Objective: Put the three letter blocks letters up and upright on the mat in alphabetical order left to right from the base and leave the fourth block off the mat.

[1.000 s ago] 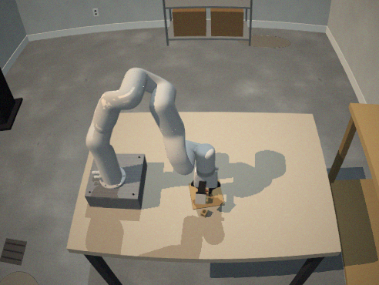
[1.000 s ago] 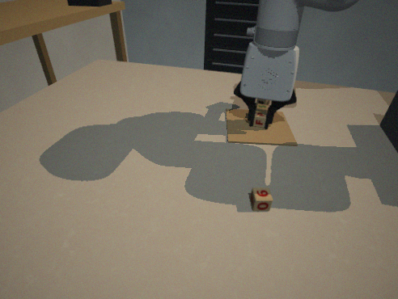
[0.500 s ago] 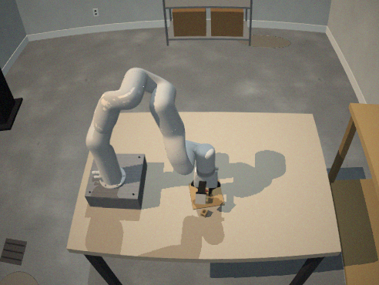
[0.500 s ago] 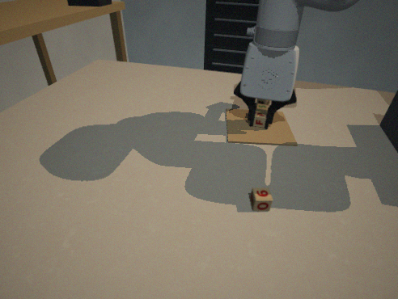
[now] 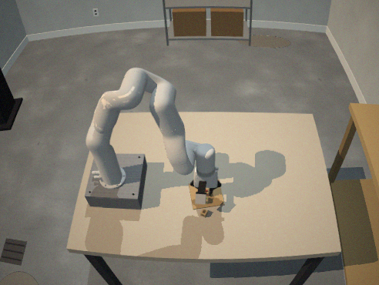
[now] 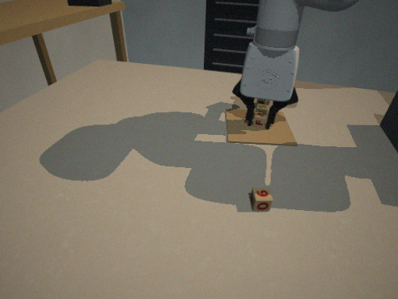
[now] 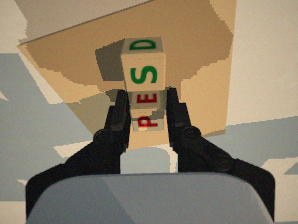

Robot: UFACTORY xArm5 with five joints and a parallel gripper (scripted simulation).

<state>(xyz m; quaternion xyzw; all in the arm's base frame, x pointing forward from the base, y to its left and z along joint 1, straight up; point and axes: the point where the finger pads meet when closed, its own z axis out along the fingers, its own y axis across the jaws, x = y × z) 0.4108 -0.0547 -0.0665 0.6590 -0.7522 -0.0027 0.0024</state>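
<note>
Now: hand 20 mm above the tan mat. From my hand the other things lie so: green-marked block: 40 mm to the right, 10 mm below, 10 mm behind; red-marked block: 230 mm to the left, 10 mm below, 10 mm ahead.
</note>
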